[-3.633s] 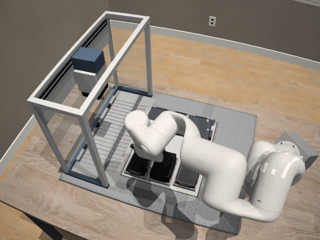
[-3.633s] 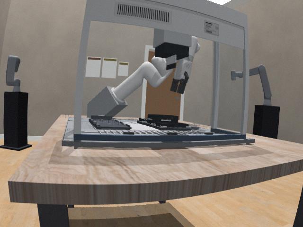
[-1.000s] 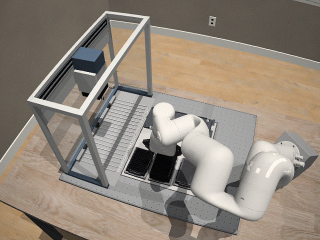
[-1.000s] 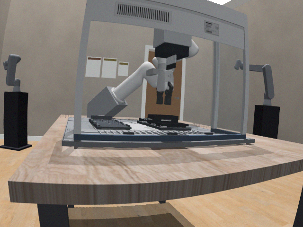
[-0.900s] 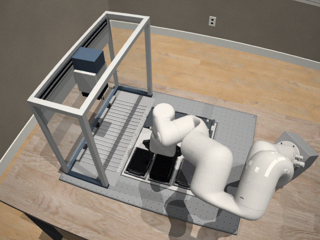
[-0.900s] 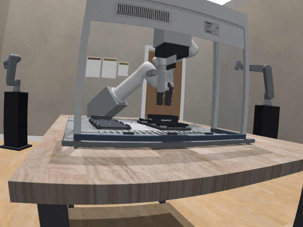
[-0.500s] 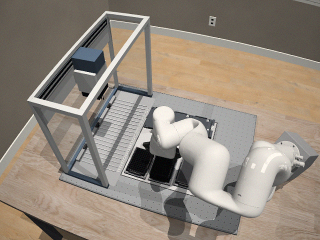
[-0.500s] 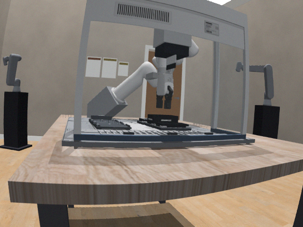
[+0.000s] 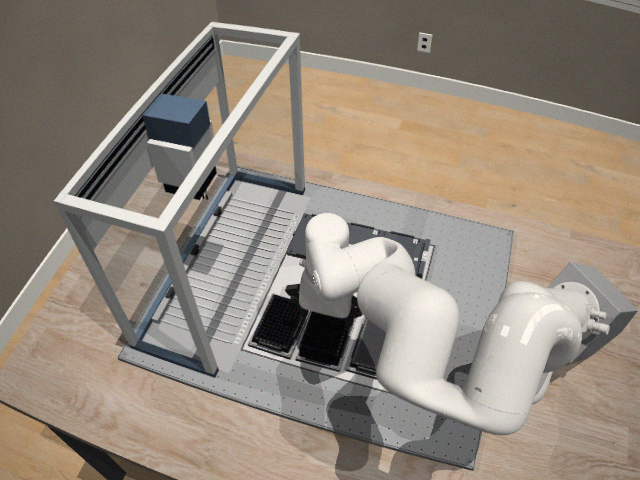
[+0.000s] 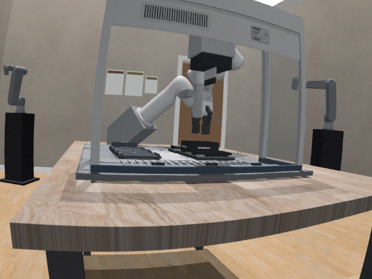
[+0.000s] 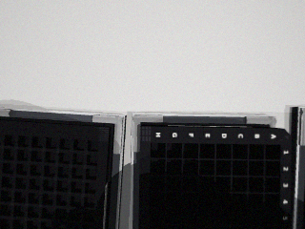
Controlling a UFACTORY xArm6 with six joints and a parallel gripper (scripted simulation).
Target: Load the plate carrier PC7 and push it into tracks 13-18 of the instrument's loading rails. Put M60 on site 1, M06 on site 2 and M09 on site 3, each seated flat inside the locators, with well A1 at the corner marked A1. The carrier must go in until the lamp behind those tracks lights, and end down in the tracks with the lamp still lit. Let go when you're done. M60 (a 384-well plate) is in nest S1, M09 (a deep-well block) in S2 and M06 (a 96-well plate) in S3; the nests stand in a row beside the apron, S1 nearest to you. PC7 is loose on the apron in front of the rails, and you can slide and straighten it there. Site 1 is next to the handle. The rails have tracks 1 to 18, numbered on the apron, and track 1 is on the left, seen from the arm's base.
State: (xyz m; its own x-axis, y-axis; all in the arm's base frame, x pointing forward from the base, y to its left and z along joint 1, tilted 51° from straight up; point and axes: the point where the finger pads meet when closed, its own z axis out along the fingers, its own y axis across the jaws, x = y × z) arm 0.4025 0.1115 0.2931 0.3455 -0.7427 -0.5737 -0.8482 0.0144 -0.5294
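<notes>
The nest S2 lies 9 cm below my hand. From my hand the other things lie so: plate carrier PC7: 10 cm ahead, 25 cm to the right, 8 cm below.
</notes>
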